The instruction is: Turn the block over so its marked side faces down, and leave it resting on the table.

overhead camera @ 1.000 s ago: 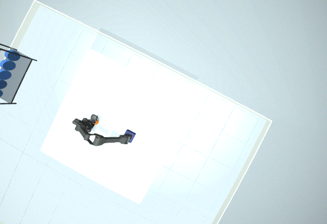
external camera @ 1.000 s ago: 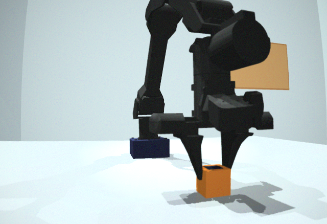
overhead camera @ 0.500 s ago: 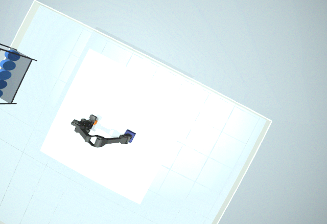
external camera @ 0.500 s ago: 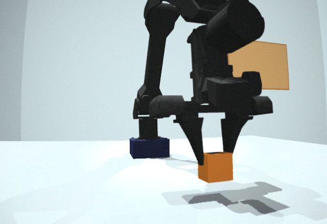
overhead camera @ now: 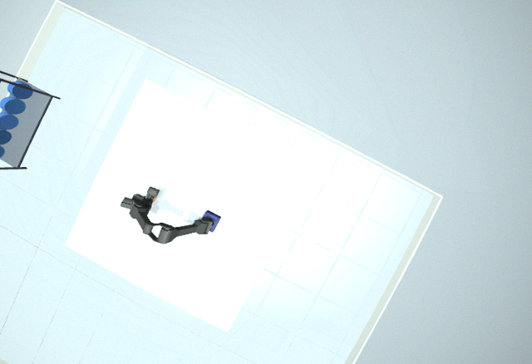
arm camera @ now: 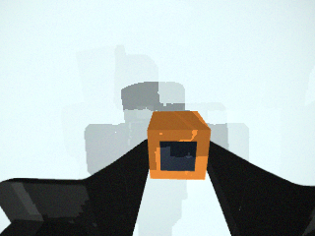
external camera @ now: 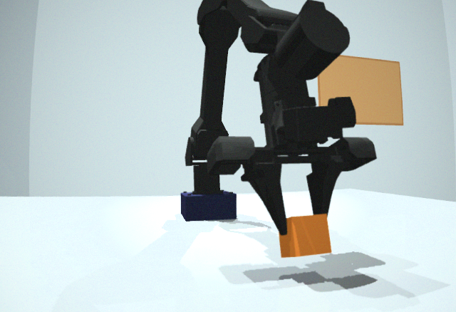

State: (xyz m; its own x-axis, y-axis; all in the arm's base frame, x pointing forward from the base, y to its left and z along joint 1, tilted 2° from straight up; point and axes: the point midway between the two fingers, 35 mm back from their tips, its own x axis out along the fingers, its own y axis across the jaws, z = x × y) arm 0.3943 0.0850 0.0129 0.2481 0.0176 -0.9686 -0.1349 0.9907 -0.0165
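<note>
Right now my gripper tip is 1 cm below the orange block.
</note>
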